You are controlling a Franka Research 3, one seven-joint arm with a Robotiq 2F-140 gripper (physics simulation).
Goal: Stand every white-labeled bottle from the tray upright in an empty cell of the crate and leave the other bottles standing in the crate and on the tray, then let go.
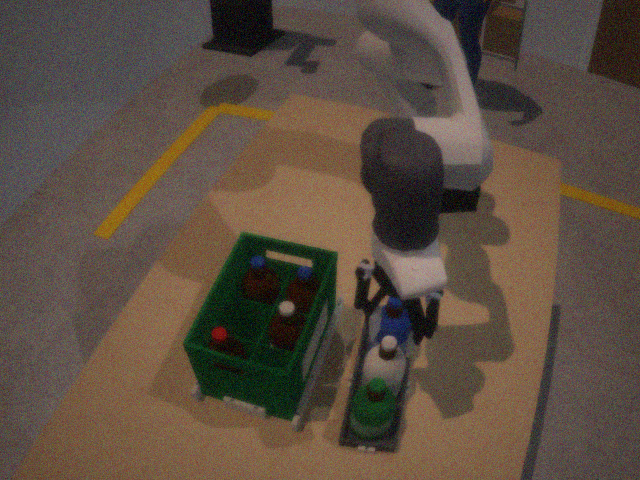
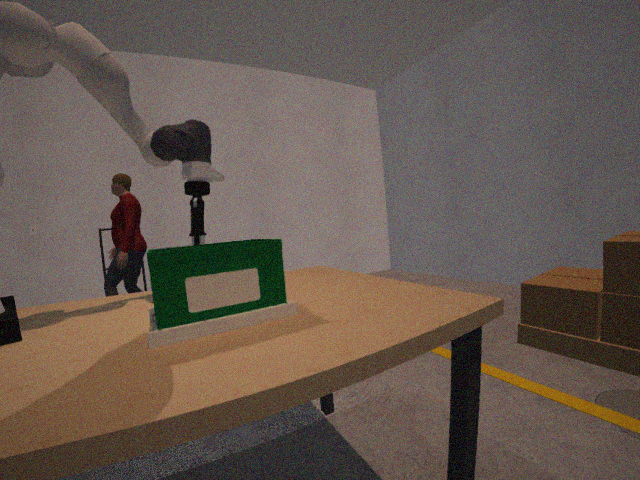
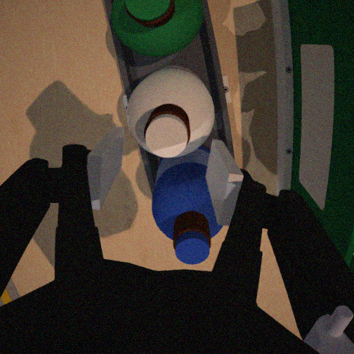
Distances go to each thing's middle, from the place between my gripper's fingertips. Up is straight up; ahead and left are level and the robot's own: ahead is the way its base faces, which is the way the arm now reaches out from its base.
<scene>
I see the white-labeled bottle [image 1: 386, 360] 50 mm below my hand and 20 mm ahead of it. Round my hand: red-capped brown bottle [image 1: 221, 341] 250 mm to the right, 140 mm ahead, 40 mm below; white-capped brown bottle [image 1: 285, 328] 180 mm to the right, 40 mm below, 40 mm ahead; green bottle [image 1: 373, 405] 100 mm ahead, 50 mm below, 20 mm to the left.
</scene>
